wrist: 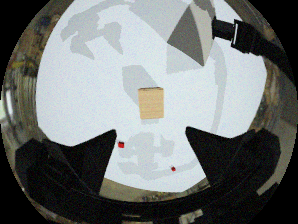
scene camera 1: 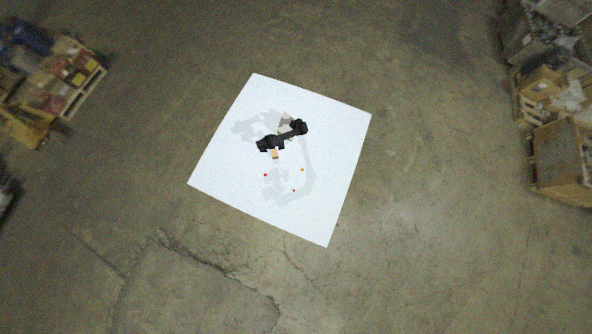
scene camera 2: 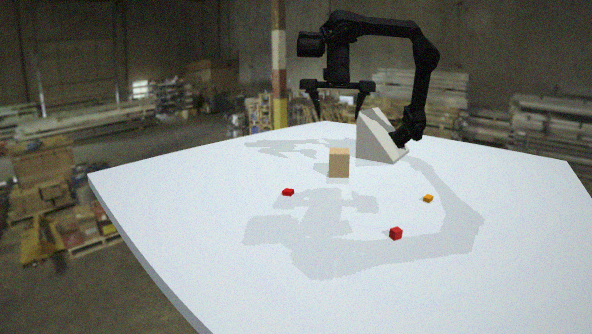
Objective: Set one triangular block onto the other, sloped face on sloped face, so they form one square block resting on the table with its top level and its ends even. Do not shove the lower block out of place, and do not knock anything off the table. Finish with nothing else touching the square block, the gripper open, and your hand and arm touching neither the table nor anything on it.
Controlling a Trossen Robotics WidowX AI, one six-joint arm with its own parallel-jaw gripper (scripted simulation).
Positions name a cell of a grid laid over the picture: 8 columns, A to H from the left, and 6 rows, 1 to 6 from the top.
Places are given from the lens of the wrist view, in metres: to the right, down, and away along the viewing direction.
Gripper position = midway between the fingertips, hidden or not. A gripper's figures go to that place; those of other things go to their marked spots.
gripper (wrist: E4): 0.00, 0.02, 0.10
tan block (wrist: E3): 0.01, -0.02, 0.18
